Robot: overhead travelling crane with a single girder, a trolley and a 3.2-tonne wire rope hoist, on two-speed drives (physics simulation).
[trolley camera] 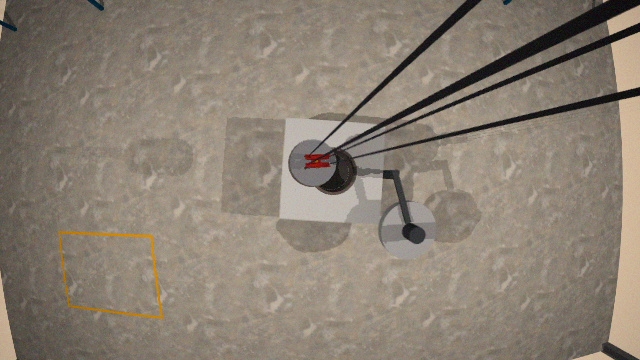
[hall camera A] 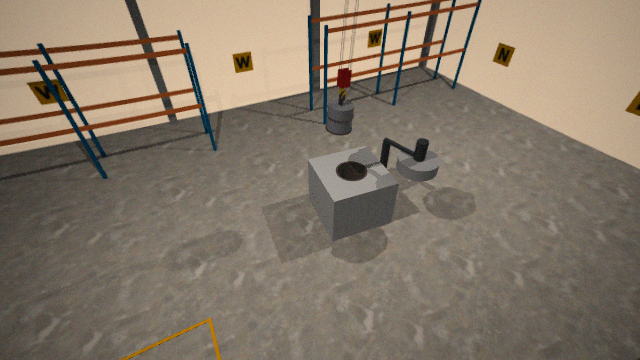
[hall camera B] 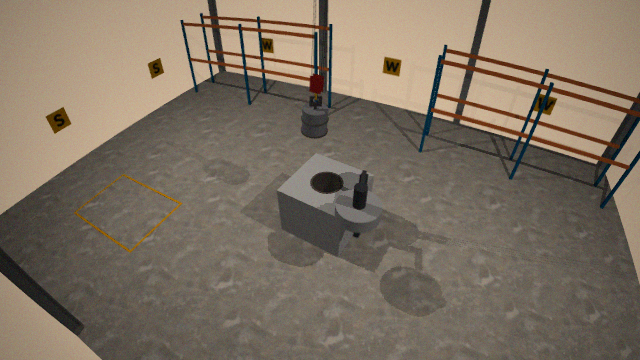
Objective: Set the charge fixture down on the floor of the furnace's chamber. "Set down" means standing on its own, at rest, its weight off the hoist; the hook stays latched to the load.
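The charge fixture [hall camera A: 339, 120] [hall camera B: 314, 122] [trolley camera: 304, 172] is a dark grey ribbed drum with a lighter round top. It hangs upright in the air under the red hook block [hall camera A: 344, 78] [hall camera B: 316, 83]. My hook [hall camera A: 342, 95] [hall camera B: 316, 98] is shut on its top fitting. The furnace [hall camera A: 365, 215] [hall camera B: 305, 215] [trolley camera: 305, 207] is a grey box with a round dark chamber opening [hall camera A: 351, 171] [hall camera B: 327, 182] [trolley camera: 344, 177] in its top. In the trolley view the fixture covers the upper left part of the opening. The chamber floor is hidden.
The round furnace lid [hall camera A: 417, 171] [hall camera B: 357, 220] [trolley camera: 392, 242] is swung aside on a black arm [hall camera A: 400, 147] [trolley camera: 402, 197], beside the furnace. Blue and orange racks stand along the W wall. A yellow outlined rectangle [hall camera A: 166, 338] [hall camera B: 103, 194] [trolley camera: 106, 234] is marked on the floor.
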